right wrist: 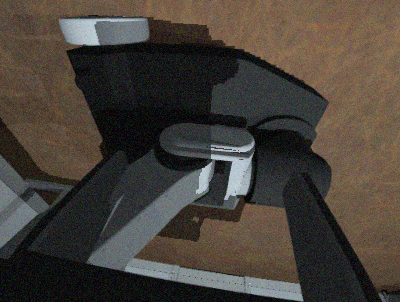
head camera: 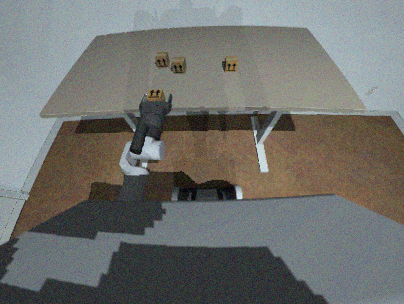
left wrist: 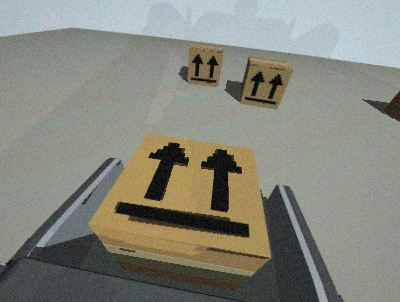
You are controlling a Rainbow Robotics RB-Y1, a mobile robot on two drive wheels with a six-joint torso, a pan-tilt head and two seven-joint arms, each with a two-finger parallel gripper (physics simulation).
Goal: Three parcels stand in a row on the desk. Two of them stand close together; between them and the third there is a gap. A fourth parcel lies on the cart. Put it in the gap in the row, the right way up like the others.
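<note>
Three parcels stand upright on the desk (head camera: 300, 80) (left wrist: 65, 110), arrows up. The left parcel (head camera: 162, 60) (left wrist: 205, 66) and middle parcel (head camera: 178, 65) (left wrist: 266, 84) are close together; the right parcel (head camera: 231, 64) (left wrist: 394, 106) stands across a gap. The fourth parcel (head camera: 155, 95) (left wrist: 192, 182) is near the desk's front edge, its arrow face turned up. My left gripper (head camera: 157, 96) (left wrist: 196, 180) is open around it, one finger on each side, with space beside the parcel. My right gripper (right wrist: 204, 171) is open and empty. The cart does not show.
The desk's front edge runs just below the fourth parcel in the head view. A white desk leg (head camera: 262, 157) stands below the desk. In the right wrist view, the robot's dark base (right wrist: 150, 75) and a white wheel (right wrist: 80, 31) show over the brown floor (right wrist: 350, 60).
</note>
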